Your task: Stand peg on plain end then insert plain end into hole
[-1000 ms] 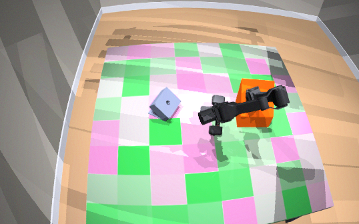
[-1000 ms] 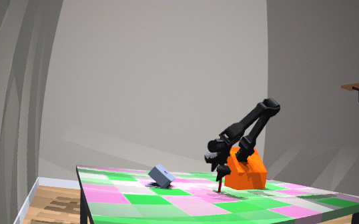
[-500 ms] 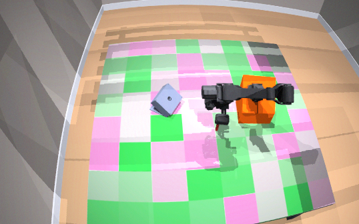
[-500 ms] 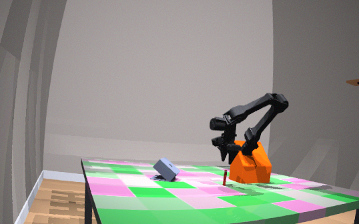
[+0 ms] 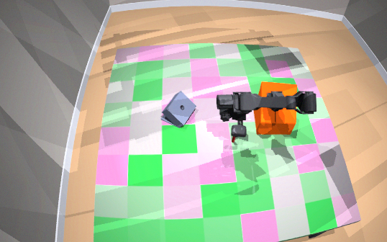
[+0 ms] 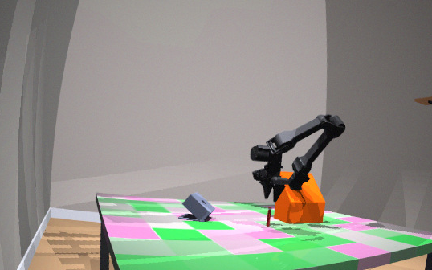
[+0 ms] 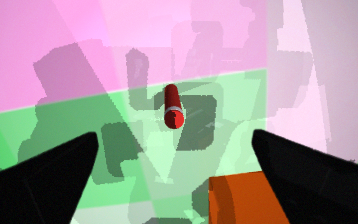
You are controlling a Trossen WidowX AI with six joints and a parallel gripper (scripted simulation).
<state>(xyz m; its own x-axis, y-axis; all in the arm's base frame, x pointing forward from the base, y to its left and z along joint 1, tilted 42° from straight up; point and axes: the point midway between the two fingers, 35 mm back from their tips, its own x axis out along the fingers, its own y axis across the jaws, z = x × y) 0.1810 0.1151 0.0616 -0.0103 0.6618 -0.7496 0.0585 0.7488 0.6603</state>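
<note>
Now: the red peg 5 cm below my gripper tip. From my gripper tip the other things lie so: grey-blue sloped panel (26 cm ahead, 14 cm to the right, 6 cm below).
</note>
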